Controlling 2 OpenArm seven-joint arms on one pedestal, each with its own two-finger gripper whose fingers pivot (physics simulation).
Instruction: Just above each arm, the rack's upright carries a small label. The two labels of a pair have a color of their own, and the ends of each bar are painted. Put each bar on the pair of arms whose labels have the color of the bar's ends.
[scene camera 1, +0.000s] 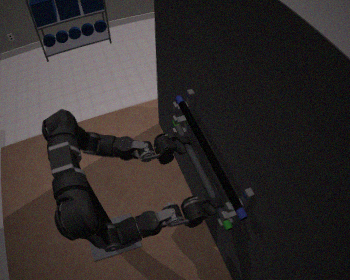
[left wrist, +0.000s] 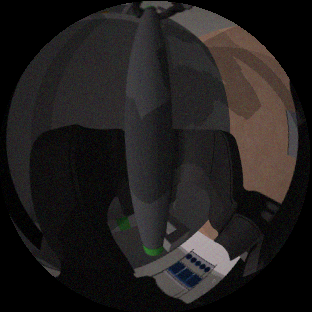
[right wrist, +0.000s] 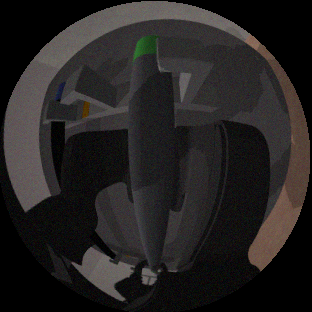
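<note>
A grey bar with green ends (scene camera 1: 200, 171) (left wrist: 149, 150) (right wrist: 152, 140) is held level across both grippers. My left gripper (scene camera 1: 183, 144) (left wrist: 150, 197) is shut on it near its upper end in the scene view. My right gripper (scene camera 1: 214, 202) (right wrist: 153, 192) is shut on it near its lower end. In the right wrist view a pale rack arm (right wrist: 187, 56) overlaps one edge of the green end. In the left wrist view a green label (left wrist: 123, 223) lies beside the bar's green end. A black bar with blue ends (scene camera 1: 210, 155) (right wrist: 57, 150) rests on rack arms farther right in the scene view.
An orange label (right wrist: 86, 109) shows beside another rack arm (right wrist: 90, 86). Outer rack arms (scene camera 1: 249, 192) (scene camera 1: 190, 92) stand near the blue ends. A large dark panel (scene camera 1: 280, 125) fills the right side. A shelf with blue bins (scene camera 1: 46, 54) stands at the upper left.
</note>
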